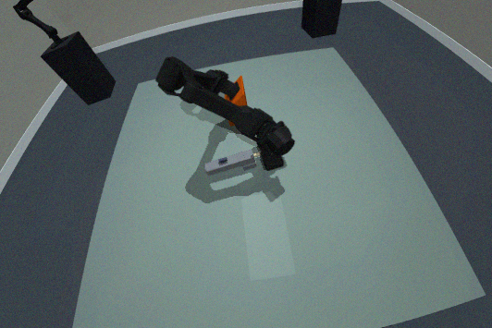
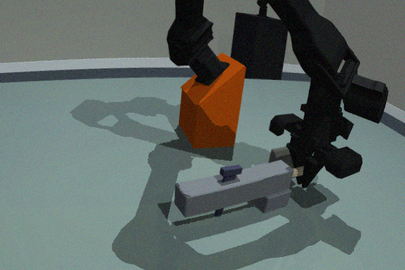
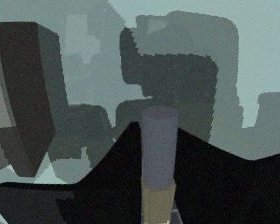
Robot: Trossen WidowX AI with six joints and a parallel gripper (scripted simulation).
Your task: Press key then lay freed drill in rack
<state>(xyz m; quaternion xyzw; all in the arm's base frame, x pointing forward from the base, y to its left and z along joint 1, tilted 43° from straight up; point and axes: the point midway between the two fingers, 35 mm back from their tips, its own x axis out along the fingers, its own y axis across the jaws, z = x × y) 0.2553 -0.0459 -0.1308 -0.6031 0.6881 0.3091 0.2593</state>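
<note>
My gripper tip is now 40 mm to the left of the drill and 30 mm below it. The rest, counted from my gripper tip: dark blue key (160 mm to the right, 40 mm above); grey-brown rack (80 mm behind, 30 mm to the left, 10 mm above); grey block (140 mm to the right, 30 mm above).
</note>
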